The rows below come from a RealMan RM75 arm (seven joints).
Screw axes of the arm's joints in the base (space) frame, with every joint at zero. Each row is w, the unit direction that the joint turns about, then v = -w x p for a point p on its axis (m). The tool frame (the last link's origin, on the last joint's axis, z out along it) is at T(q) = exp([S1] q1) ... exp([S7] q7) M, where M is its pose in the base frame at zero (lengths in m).
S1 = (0, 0, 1, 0, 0, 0)
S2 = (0, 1, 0, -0.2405, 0, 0)
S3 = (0, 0, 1, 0, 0, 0)
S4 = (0, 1, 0, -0.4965, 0, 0)
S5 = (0, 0, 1, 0, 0, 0)
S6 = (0, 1, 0, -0.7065, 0, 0)
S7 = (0, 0, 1, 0, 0, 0)
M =
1 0 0 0
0 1 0 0
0 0 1 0.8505
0 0 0 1
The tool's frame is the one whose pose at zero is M.
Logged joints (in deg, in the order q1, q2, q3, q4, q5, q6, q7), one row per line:
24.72, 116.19, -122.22, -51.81, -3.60, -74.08, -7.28
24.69, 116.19, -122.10, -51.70, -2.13, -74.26, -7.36
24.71, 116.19, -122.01, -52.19, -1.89, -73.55, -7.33
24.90, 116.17, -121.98, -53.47, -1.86, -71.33, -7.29
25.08, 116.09, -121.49, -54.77, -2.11, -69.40, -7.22
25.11, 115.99, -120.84, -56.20, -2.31, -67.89, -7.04
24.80, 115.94, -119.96, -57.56, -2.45, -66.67, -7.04
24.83, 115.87, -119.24, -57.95, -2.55, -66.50, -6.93
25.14, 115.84, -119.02, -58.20, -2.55, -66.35, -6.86
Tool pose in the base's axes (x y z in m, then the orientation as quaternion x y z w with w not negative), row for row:
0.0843, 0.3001, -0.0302, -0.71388, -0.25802, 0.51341, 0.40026
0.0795, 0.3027, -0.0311, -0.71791, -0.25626, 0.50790, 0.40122
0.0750, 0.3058, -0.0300, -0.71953, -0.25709, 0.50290, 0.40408
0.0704, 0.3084, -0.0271, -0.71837, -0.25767, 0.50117, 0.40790
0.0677, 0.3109, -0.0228, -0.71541, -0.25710, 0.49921, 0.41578
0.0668, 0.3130, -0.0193, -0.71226, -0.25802, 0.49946, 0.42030
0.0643, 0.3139, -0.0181, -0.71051, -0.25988, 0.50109, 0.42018
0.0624, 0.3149, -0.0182, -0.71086, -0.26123, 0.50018, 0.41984
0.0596, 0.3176, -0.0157, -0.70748, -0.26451, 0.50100, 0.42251
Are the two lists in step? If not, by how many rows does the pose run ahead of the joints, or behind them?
The pose runs 2 rows ahead of the joints: the pose in row i belongs to the joints in row i + 2.
